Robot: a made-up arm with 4 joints. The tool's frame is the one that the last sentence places.
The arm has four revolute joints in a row. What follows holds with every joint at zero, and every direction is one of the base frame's.
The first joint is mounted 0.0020 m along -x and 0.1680 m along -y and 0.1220 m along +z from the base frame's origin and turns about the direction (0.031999, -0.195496, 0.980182), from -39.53 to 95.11 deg.
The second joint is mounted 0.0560 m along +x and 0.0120 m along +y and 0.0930 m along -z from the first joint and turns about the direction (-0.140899, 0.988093, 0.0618), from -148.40 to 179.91 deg.
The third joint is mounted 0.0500 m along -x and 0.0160 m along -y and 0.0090 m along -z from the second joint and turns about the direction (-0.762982, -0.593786, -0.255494), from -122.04 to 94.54 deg.
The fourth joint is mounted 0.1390 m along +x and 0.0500 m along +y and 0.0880 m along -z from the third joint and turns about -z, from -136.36 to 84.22 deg.
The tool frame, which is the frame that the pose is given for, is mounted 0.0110 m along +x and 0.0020 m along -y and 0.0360 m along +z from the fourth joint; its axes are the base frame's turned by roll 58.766, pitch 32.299 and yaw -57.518 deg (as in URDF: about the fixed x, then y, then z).
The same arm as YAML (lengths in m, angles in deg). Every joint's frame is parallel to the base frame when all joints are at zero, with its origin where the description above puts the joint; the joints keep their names.
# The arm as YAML. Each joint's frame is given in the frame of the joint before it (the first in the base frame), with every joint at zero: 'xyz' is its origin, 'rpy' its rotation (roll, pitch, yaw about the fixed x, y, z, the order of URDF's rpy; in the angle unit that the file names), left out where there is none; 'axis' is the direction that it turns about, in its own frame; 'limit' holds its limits. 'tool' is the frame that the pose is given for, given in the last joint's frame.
units:
  length: m
  angle: deg
joints:
  - name: joint 1
    type: revolute
    origin:
      xyz: [-0.002, -0.168, 0.122]
    axis: [0.031999, -0.195496, 0.980182]
    limit:
      lower: -39.53
      upper: 95.11
  - name: joint 2
    type: revolute
    origin:
      xyz: [0.056, 0.012, -0.093]
    axis: [-0.140899, 0.988093, 0.0618]
    limit:
      lower: -148.4
      upper: 179.91
  - name: joint 3
    type: revolute
    origin:
      xyz: [-0.05, -0.016, -0.009]
    axis: [-0.762982, -0.593786, -0.255494]
    limit:
      lower: -122.04
      upper: 94.54
  - name: joint 4
    type: revolute
    origin:
      xyz: [0.139, 0.05, -0.088]
    axis: "-z"
    limit:
      lower: -136.36
      upper: 84.22
tool:
  origin:
    xyz: [0.011, -0.002, 0.036]
    rpy: [58.77, 32.3, -57.52]

